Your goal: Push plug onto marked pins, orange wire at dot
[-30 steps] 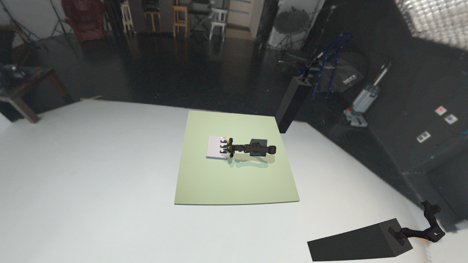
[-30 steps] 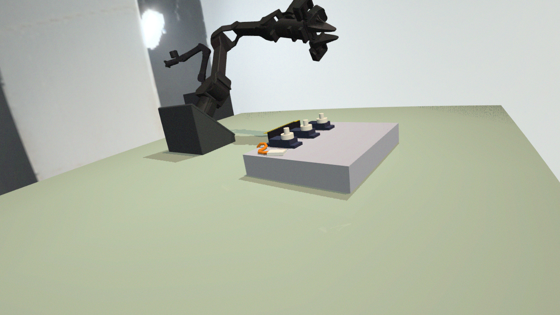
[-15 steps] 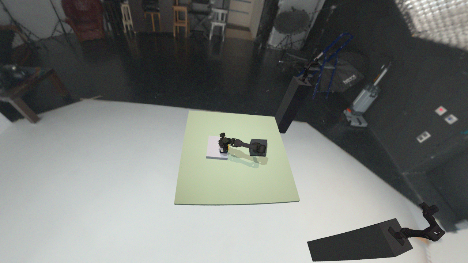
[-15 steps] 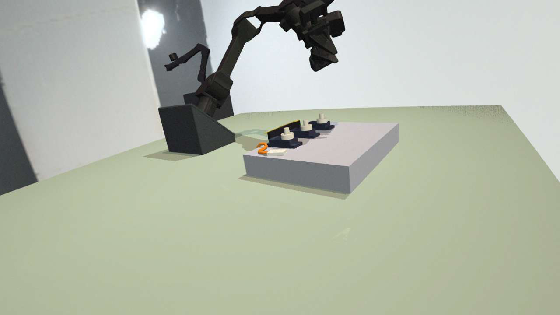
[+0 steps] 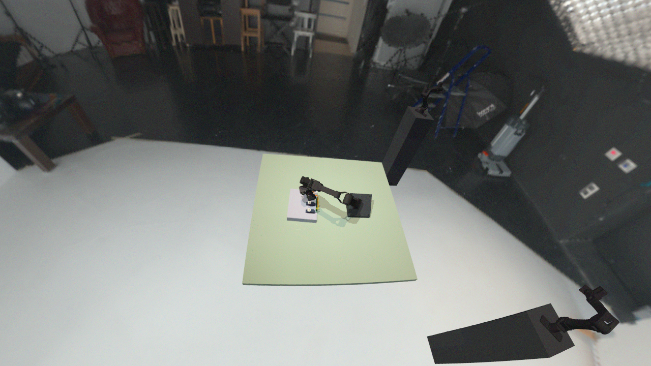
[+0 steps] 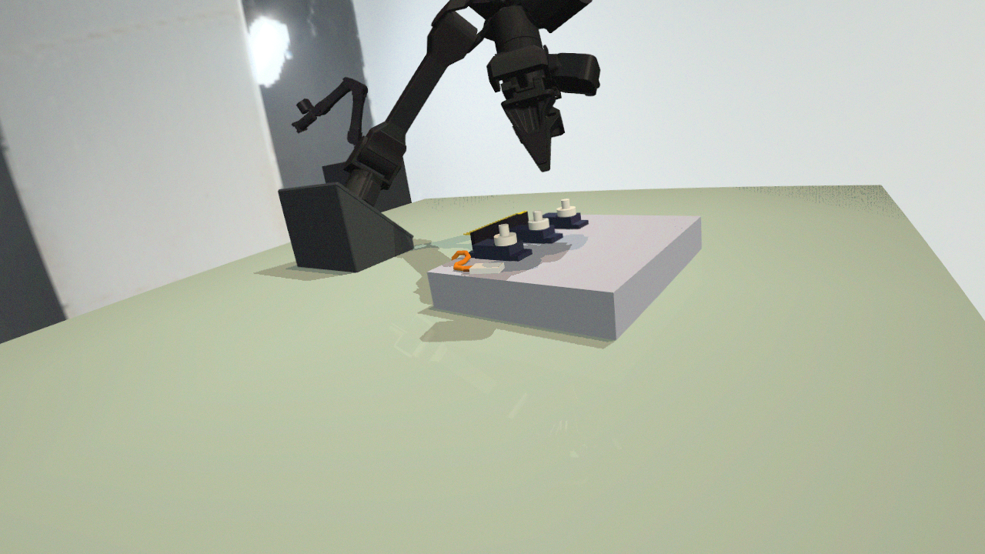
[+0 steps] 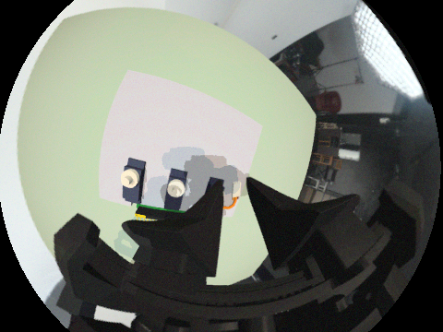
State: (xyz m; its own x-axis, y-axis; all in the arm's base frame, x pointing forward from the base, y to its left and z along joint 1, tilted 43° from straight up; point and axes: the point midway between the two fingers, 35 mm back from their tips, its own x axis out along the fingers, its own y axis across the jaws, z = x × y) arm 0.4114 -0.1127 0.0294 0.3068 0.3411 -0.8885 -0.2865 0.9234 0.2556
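The grey printed holder lies 50 mm ahead of my gripper tip, 40 mm to the left of it and 130 mm below it.
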